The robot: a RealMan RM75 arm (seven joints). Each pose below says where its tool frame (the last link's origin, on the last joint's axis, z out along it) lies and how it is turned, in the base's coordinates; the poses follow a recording.
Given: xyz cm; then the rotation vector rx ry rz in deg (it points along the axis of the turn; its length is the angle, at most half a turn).
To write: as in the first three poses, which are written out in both.
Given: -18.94 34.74 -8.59 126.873 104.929 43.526
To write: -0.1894 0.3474 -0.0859 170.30 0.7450 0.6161 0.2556
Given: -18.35 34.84 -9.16 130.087 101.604 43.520
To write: -0.1835 0.3484 -0.0916 170.70 0.7621 0.5952 0.2549
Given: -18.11 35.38 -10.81 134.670 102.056 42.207
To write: -0.1811 0.3538 -0.1081 174.16 0.7732 0.5860 0.2423
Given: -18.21 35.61 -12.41 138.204 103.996 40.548
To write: -0.1821 0.3561 -0.1241 177.65 0.7780 0.5854 0.2282
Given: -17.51 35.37 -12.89 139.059 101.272 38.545
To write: -0.1751 0.3537 -0.1289 176.29 0.7888 0.5745 0.2186
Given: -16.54 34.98 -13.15 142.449 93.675 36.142
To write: -0.1654 0.3498 -0.1315 174.28 0.8174 0.5375 0.2074
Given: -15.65 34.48 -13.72 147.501 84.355 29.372
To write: -0.1565 0.3448 -0.1372 172.44 0.8554 0.4892 0.1703
